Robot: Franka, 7 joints.
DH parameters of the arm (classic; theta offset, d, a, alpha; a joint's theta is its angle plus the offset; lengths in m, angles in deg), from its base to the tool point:
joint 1: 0 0.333 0 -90
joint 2: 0 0 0 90
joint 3: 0 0.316 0.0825 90
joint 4: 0 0 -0.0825 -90
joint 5: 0 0.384 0 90
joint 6: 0 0 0.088 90
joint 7: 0 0.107 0 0
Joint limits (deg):
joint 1: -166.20..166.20
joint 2: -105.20..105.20
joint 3: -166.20..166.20
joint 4: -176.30..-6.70
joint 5: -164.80..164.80
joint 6: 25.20..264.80
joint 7: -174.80..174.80
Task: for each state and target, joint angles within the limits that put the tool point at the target. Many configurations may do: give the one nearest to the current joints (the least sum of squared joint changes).
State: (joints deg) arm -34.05 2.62 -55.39 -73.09 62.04 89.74 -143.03
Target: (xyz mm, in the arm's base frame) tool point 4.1 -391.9 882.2
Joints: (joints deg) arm -36.59 -20.01 -49.59 -76.56 59.55 73.27 -143.03
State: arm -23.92 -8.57 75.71 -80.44 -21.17 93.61 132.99
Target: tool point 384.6 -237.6 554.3
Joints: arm -61.45 -12.21 34.12 -110.38 -25.96 73.62 132.99
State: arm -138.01 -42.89 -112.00 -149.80 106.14 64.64 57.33
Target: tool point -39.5 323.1 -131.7
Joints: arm -135.90 -84.94 -162.16 -126.36 119.66 84.50 57.33
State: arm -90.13 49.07 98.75 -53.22 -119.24 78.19 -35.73
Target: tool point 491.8 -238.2 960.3
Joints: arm -67.08 35.04 104.48 -47.09 -126.48 103.50 -35.73
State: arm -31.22 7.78 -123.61 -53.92 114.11 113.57 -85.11
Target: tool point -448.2 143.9 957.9
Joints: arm -55.65 8.23 -153.72 -72.96 111.55 114.55 -85.11
